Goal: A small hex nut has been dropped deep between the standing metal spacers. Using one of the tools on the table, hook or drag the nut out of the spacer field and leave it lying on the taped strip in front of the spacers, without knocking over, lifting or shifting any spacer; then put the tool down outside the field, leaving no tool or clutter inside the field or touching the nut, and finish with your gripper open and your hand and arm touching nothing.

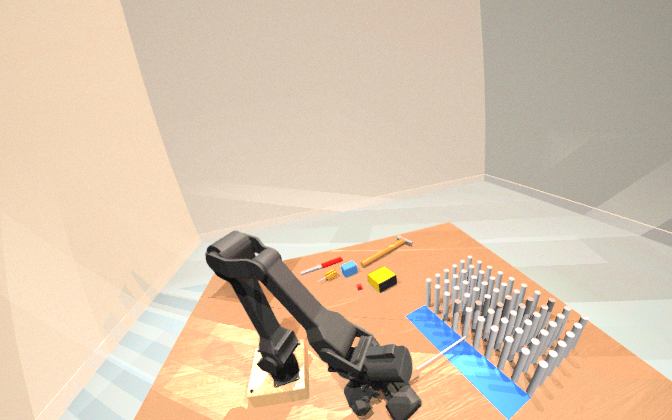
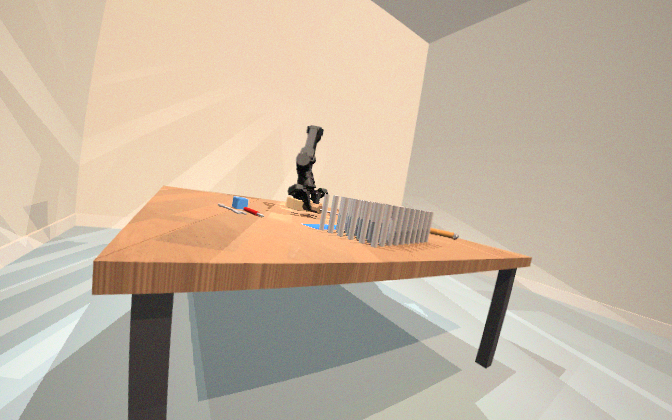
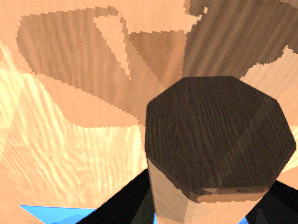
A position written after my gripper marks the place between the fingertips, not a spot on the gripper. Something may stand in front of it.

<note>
My gripper [image 1: 401, 380] carries a wooden-handled tool [image 3: 215, 142].
My gripper is seen too in image 2 [image 2: 313, 210] and in image 3 [image 3: 196, 176].
</note>
